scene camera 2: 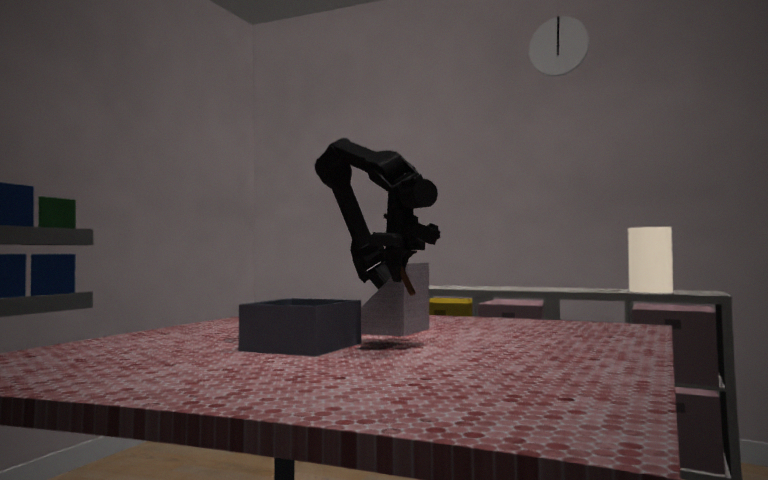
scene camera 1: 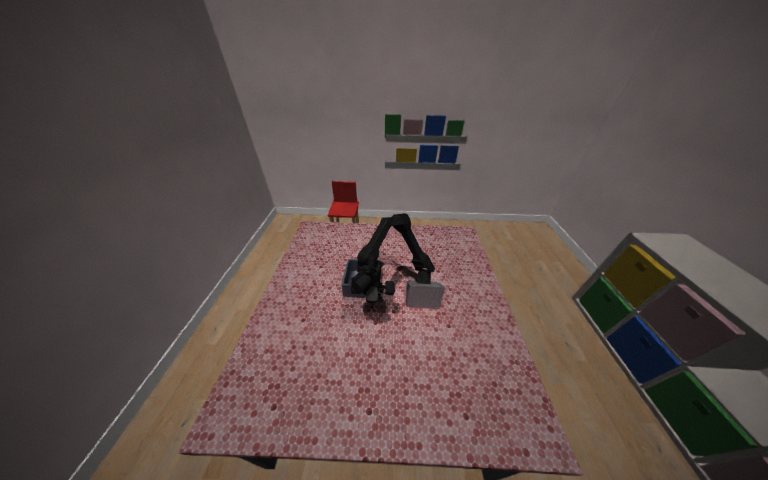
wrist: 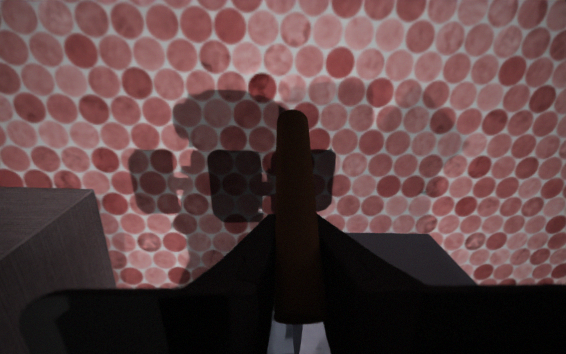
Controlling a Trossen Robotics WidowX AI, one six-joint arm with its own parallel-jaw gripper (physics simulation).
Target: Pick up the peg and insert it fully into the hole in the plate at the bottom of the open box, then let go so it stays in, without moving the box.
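Frame: origin at the arm's base, x ahead, y left, z up, level; metres.
Seen in the pictures: gripper, fingertip midpoint: (scene camera 2: 397, 281) (wrist: 292, 224); arm's base, link origin: (scene camera 2: 391, 288) (scene camera 1: 424, 283).
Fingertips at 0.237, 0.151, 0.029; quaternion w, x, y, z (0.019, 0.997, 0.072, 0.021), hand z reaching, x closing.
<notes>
Pixels of each thing's top centre, then the offset from my fingertips to it, as dx, dy, dz. Level surfaces: height alone.
- orange-brown peg, top centre: (wrist: 313, 271) (scene camera 2: 404, 259) -0.003, +0.018, +0.047
- open dark blue-grey box, top centre: (scene camera 2: 302, 302) (scene camera 1: 362, 272) +0.093, -0.186, -0.043
- table top, surface height: dz -0.141
My gripper (scene camera 2: 403, 272) (wrist: 292, 224) is shut on the orange-brown peg (scene camera 2: 408, 283) (wrist: 295, 190). The peg's free end points down, tilted a little, well above the table. In scene camera 2 the peg hangs to the right of the open dark blue-grey box (scene camera 1: 346, 285) (scene camera 2: 297, 329) (wrist: 400, 252), outside it and higher than its rim. In scene camera 1 the arm covers much of the box and the peg cannot be made out. In the wrist view part of the box shows at the lower right, behind a finger. The plate's hole cannot be made out.
A grey block (scene camera 1: 424, 296) (scene camera 2: 416, 308) (wrist: 55, 250) stands near the arm's base, right of the box in scene camera 1 and at the lower left in the wrist view. The table top (scene camera 1: 373, 384) (scene camera 2: 481, 390) has a red-pink dotted pattern, with the gripper's shadow on it.
</notes>
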